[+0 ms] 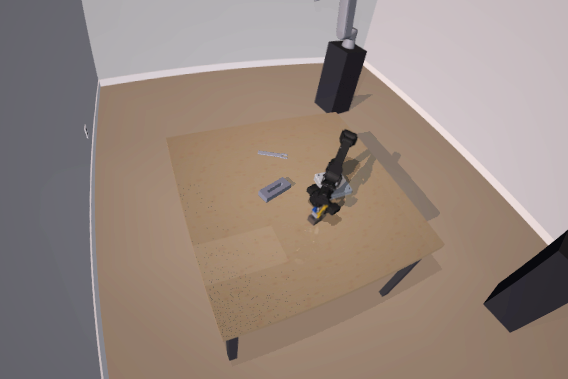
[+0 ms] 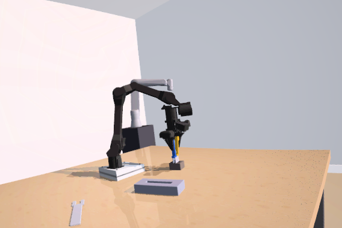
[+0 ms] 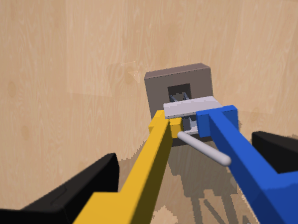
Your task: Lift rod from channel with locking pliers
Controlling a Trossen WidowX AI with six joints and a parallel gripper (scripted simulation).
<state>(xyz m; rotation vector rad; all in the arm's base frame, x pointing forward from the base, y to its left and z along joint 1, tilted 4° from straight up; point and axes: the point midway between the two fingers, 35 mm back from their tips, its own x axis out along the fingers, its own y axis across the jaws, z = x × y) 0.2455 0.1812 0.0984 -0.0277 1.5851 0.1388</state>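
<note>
Right now my gripper tip is 1 cm to the left of the dark holster and 9 cm above it. From my gripper tip the other things lie so: grey channel block (8 cm ahead, 27 cm to the right, 8 cm below); then silver pin (1 cm to the right); then yellow handle (2 cm to the left).
</note>
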